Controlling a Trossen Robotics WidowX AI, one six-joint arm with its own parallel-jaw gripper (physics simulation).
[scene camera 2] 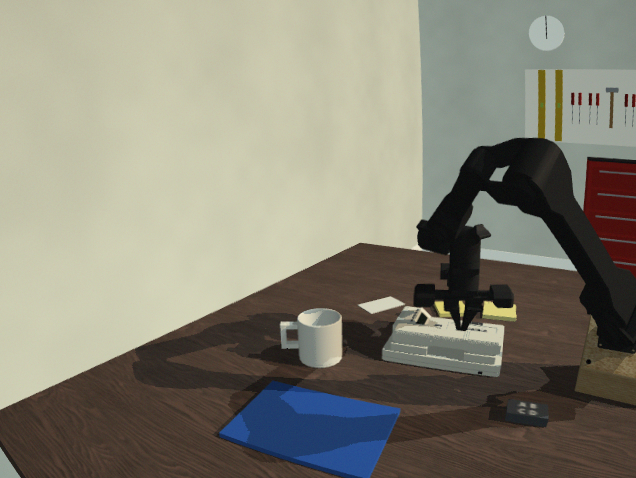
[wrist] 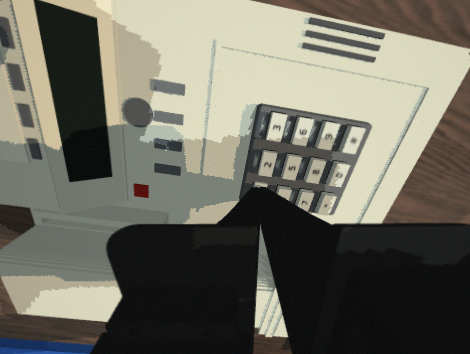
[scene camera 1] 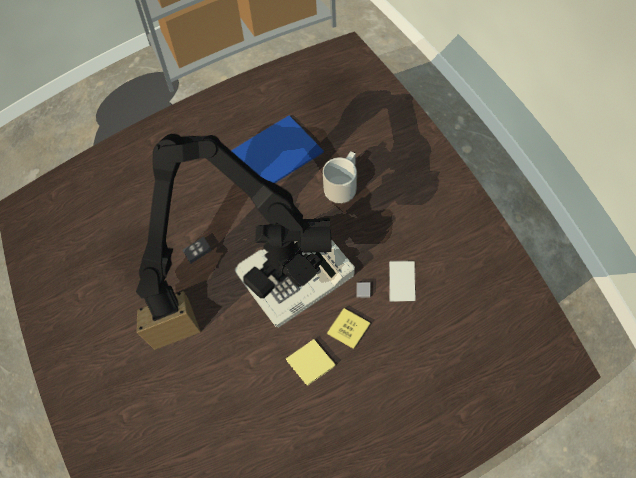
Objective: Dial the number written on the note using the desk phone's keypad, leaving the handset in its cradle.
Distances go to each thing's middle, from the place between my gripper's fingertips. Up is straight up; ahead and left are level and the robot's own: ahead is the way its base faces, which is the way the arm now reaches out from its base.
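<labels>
The handset [scene camera 2: 475, 342] is 60 mm to the left of my hand, 10 mm ahead of it and 10 mm above it. Then there is the white card [scene camera 1: 402, 273], which is 240 mm ahead of my hand, 120 mm to the right of it and 30 mm below it; going by their middles, the white card is the farthest from my hand of the things named here. The keypad [wrist: 258, 143] is 20 mm behind my hand and 20 mm to the right of it. With the desk phone [scene camera 2: 457, 360], it is my hand that is 10 mm above the phone, 10 mm to the right of it and 20 mm short of it.
</labels>
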